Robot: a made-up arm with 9 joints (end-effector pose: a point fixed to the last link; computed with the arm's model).
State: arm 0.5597 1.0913 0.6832 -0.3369 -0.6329 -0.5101 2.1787 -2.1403 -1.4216
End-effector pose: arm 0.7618 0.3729 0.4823 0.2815 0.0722 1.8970
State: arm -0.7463 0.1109 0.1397 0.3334 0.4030 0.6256 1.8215 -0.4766 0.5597
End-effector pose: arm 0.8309 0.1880 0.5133 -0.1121 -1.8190 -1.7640
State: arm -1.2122 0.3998 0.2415 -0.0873 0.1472 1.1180 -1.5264 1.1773 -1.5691
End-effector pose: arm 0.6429 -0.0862 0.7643 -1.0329 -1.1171 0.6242
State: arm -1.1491 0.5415 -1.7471 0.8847 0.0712 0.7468 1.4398 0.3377 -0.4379
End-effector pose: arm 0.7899 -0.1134 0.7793 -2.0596 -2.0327 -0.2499
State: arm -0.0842 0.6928 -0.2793 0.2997 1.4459 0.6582 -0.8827 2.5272 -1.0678
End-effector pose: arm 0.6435 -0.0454 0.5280 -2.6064 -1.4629 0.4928
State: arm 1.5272 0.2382 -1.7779 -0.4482 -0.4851 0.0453 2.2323 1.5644 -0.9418
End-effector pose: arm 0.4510 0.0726 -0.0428 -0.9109 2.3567 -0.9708
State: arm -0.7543 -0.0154 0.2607 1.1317 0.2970 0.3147 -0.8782 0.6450 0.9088
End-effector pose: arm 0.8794 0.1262 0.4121 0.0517 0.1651 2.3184
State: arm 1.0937 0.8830 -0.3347 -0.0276 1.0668 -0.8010 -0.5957 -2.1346 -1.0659
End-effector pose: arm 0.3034 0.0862 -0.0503 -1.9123 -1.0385 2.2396
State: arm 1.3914 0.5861 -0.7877 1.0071 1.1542 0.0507 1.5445 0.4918 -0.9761
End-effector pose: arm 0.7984 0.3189 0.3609 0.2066 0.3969 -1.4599
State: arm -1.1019 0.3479 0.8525 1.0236 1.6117 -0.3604 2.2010 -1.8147 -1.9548
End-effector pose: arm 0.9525 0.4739 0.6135 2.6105 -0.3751 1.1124
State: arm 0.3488 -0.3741 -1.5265 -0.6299 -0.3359 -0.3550 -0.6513 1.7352 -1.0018
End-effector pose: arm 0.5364 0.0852 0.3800 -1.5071 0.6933 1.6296
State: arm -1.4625 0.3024 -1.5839 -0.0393 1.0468 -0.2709 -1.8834 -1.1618 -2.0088
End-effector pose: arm 1.0307 0.2658 0.5659 2.4287 -0.1483 1.7626
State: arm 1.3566 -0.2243 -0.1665 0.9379 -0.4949 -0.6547 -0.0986 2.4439 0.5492
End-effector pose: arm 0.3582 0.4189 0.1913 1.0284 0.7675 2.5890
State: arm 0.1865 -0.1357 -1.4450 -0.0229 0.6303 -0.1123 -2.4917 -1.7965 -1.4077
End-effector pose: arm 1.0941 0.0665 0.6219 -1.2946 1.4613 -0.5280
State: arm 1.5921 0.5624 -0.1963 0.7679 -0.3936 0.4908 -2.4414 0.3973 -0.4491
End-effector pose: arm 0.4345 0.4017 0.1311 1.9188 -0.9381 1.1163
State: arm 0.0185 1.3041 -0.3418 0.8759 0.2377 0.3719 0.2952 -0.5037 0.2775
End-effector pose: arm 0.2855 -0.3215 0.0425 -0.3939 -0.6250 -1.3521
